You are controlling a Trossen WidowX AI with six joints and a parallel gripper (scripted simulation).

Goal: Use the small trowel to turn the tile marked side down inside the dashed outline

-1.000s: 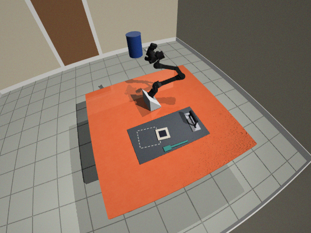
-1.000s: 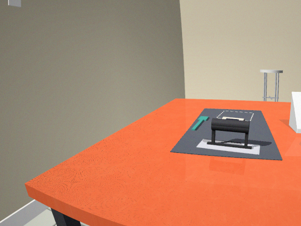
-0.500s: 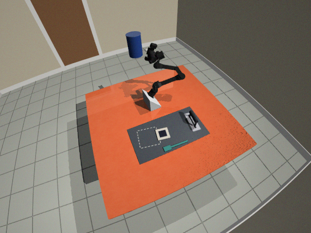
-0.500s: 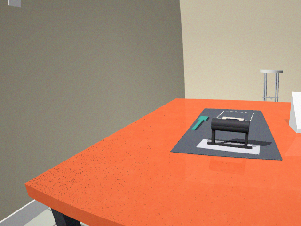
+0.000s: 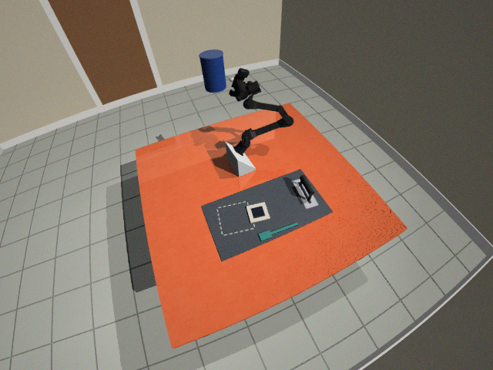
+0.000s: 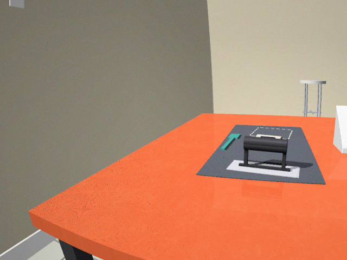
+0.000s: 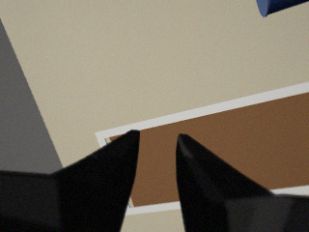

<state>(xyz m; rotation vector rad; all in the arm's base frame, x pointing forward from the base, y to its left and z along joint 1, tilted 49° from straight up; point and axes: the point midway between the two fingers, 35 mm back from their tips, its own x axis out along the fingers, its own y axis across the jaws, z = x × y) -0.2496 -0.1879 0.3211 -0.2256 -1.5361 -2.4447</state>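
Right now the trowel is 68 cm ahead of my gripper tip, 14 cm to the left of it and 37 cm below it. Also, from my gripper tip: dark grey mat: 72 cm ahead, 11 cm to the right, 43 cm below; then tile: 72 cm ahead, 16 cm to the right, 41 cm below; then teal flat tool: 86 cm ahead, 12 cm to the right, 41 cm below.
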